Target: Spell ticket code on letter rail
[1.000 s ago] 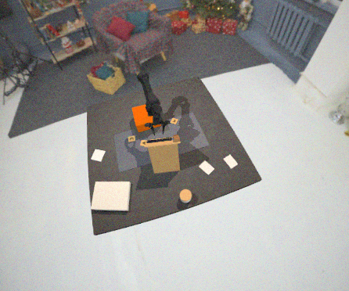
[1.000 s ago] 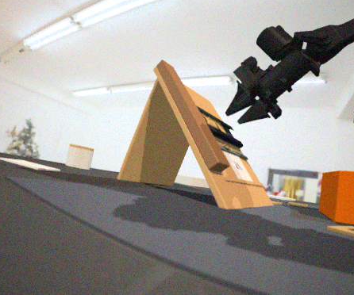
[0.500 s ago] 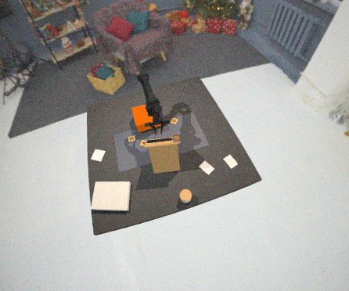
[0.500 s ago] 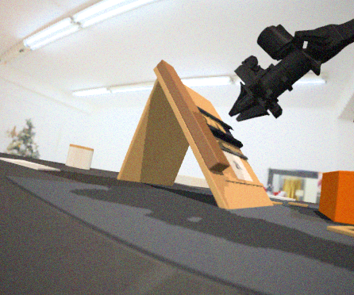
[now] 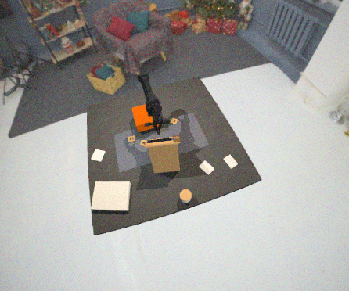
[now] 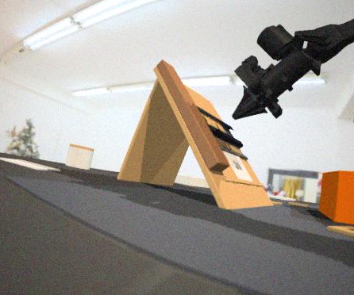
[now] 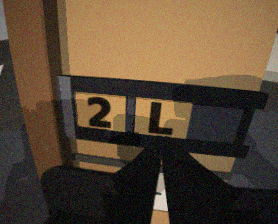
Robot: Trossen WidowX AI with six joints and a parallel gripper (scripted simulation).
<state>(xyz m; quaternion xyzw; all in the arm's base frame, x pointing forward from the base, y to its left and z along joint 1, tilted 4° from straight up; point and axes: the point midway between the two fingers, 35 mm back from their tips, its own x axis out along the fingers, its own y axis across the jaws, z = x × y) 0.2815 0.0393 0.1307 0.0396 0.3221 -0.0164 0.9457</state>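
My gripper tip is 110 mm above the white ticket and 30 mm past it. Round my gripper tip: small cylinder 450 mm ahead, 150 mm below, 110 mm to the left.
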